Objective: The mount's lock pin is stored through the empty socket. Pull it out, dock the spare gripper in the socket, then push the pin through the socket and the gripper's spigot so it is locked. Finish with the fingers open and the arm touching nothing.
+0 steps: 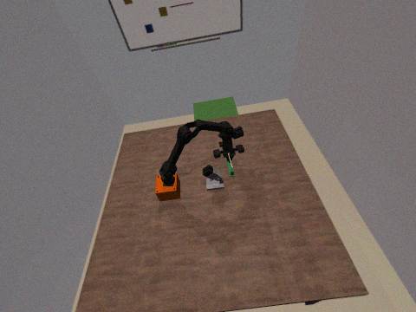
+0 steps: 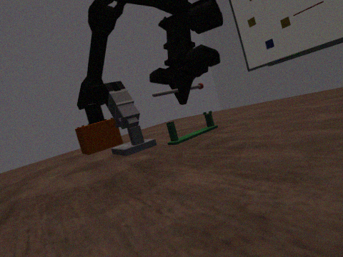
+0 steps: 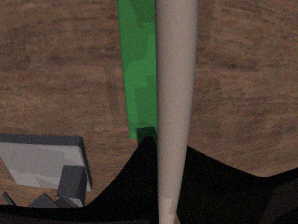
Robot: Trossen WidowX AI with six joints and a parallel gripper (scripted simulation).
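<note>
The green rack lies 1 cm to the left of my gripper tip and 5 cm below it. Also, from my gripper tip: grey mount (8 cm behind, 11 cm to the right, 2 cm below); spare gripper (10 cm behind, 12 cm to the right, 4 cm above).
</note>
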